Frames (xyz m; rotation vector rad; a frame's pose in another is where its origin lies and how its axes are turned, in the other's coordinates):
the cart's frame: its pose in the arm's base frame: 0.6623 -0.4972 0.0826 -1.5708 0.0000 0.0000
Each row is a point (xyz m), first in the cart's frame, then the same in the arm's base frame.
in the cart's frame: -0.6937 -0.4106 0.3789
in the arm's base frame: -0.0314 -0.1183 0.4932
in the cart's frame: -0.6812 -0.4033 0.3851
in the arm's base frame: -0.0189 -0.1121 0.4859
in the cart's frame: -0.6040 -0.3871 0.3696
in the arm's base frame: 0.0583 -0.1276 0.4697
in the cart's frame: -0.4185 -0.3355 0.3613
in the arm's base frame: 0.2438 -0.1359 0.4181
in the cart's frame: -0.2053 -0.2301 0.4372
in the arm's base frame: 0.4570 -0.0600 0.3127
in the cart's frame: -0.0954 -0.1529 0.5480
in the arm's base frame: 0.5669 0.0508 0.2355
